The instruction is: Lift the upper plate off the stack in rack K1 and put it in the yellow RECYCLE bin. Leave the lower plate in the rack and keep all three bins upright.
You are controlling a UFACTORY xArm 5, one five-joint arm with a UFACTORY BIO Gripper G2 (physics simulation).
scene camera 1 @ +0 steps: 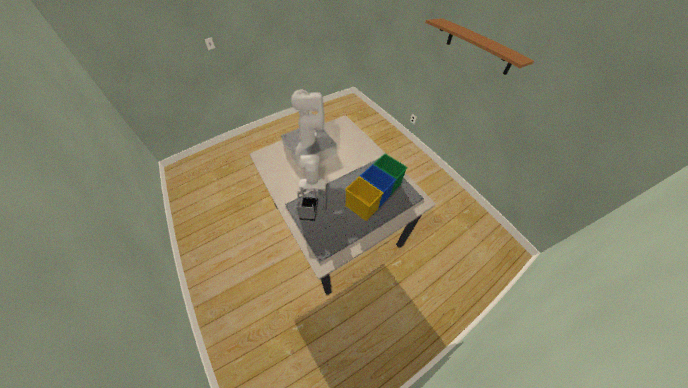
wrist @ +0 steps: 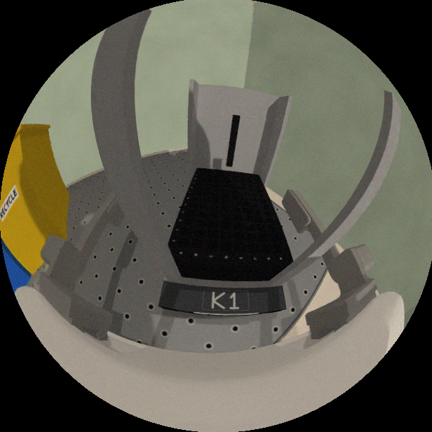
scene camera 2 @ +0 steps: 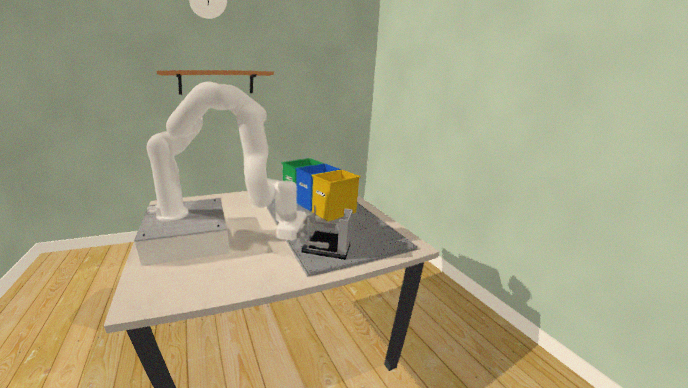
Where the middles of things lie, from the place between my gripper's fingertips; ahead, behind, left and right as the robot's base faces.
I see my gripper 14 cm short of the yellow recycle bin [scene camera 2: 334, 191], 28 cm to the right of it and 4 cm below it. From my hand the other things lie so: blue bin [scene camera 2: 304, 174]: 11 cm ahead, 41 cm to the left, 4 cm above.
